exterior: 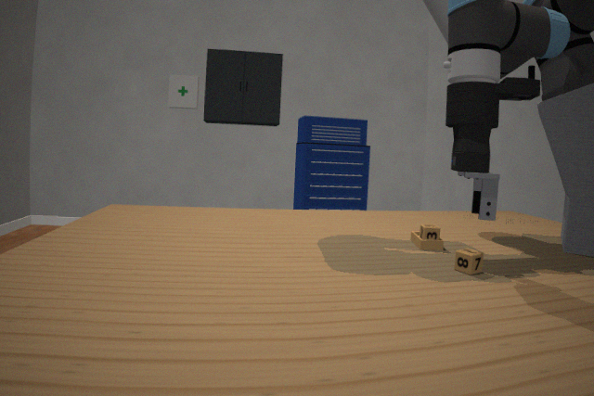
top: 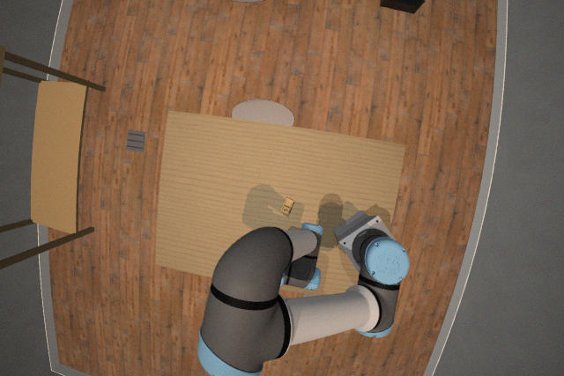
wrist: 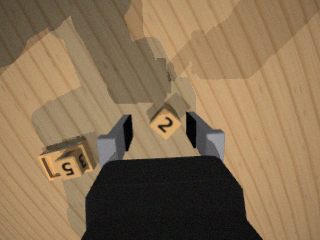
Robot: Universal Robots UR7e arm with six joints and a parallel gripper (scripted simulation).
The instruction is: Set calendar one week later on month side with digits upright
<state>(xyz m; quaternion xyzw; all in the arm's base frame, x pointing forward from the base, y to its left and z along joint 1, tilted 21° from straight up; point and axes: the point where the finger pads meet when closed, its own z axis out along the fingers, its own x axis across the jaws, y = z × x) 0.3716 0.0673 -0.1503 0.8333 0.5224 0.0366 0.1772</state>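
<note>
The wooden date cube is 8 cm below my hand and 2 cm ahead of it. Also, from my hand: wooden calendar tray: 15 cm to the right, 9 cm below.
</note>
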